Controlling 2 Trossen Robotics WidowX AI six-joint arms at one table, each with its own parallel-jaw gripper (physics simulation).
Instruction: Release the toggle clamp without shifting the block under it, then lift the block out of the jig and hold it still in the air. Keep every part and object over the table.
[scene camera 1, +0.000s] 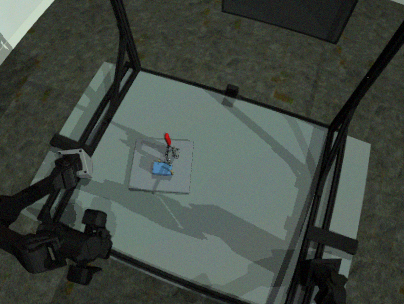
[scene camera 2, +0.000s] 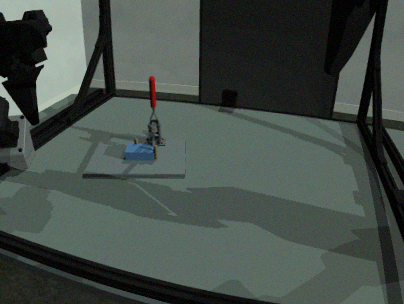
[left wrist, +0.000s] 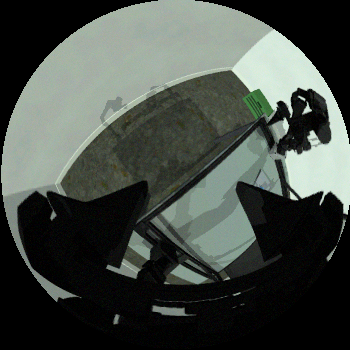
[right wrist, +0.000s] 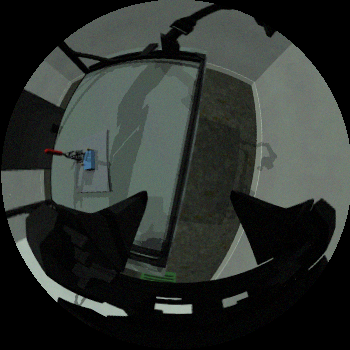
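Where they show: left gripper, between the fingertips: (scene camera 2: 402, 118) (left wrist: 193, 185); right gripper, between the fingertips: (scene camera 2: 17, 138) (left wrist: 271, 135) (right wrist: 189, 194); left arm's base, origin of its link: (scene camera 1: 323, 272) (left wrist: 162, 262) (right wrist: 169, 37); right arm's base, origin of its link: (scene camera 1: 72, 162) (scene camera 2: 5, 135) (left wrist: 280, 149).
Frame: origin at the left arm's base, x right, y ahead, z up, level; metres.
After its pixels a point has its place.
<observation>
A blue block (scene camera 1: 162, 169) @[z -0.077, x 0.342, y 0.532 m] (scene camera 2: 140, 152) @[z -0.079, x 0.328, y 0.531 m] (right wrist: 89, 160) @[z -0.078, x 0.331, y 0.540 m] sits on a grey jig plate (scene camera 1: 183, 183) @[z -0.098, x 0.300, y 0.455 m] (scene camera 2: 172, 168) @[z -0.098, x 0.290, y 0.459 m] (right wrist: 101, 182) @[z -0.098, x 0.300, y 0.622 m], beside small brass-coloured posts. The toggle clamp's metal body (scene camera 1: 171, 152) @[z -0.044, x 0.395, y 0.501 m] (scene camera 2: 155, 132) @[z -0.048, x 0.367, y 0.499 m] stands on the plate behind the block. Its red handle (scene camera 1: 168, 139) @[z 0.052, x 0.399, y 0.501 m] (scene camera 2: 152, 92) @[z 0.037, x 0.398, y 0.505 m] (right wrist: 52, 151) @[z 0.043, x 0.397, y 0.508 m] points up in scene camera 2. Whether the clamp's tip touches the block is too small to tell. My right gripper (right wrist: 189, 194) @[z 0.104, x 0.027, y 0.636 m] is open and empty, off to the left of the jig in scene camera 1. My left gripper (left wrist: 193, 185) @[z 0.212, x -0.180, y 0.328 m] is open and empty, far from the jig.
The pale table (scene camera 1: 240, 165) @[z -0.105, x 0.381, y 0.252 m] (scene camera 2: 280, 165) @[z -0.106, x 0.309, y 0.217 m] has a black frame along its edges, with dark uprights at both back corners. A small black box (scene camera 1: 231, 91) @[z -0.063, x 0.677, y 0.291 m] (scene camera 2: 229, 98) @[z -0.074, x 0.675, y 0.290 m] is at the back edge. A grey bracket (scene camera 1: 85, 162) @[z -0.034, x 0.337, y 0.809 m] (scene camera 2: 22, 145) @[z -0.052, x 0.318, y 0.810 m] stands at the left side. Arm shadows cross the table.
</observation>
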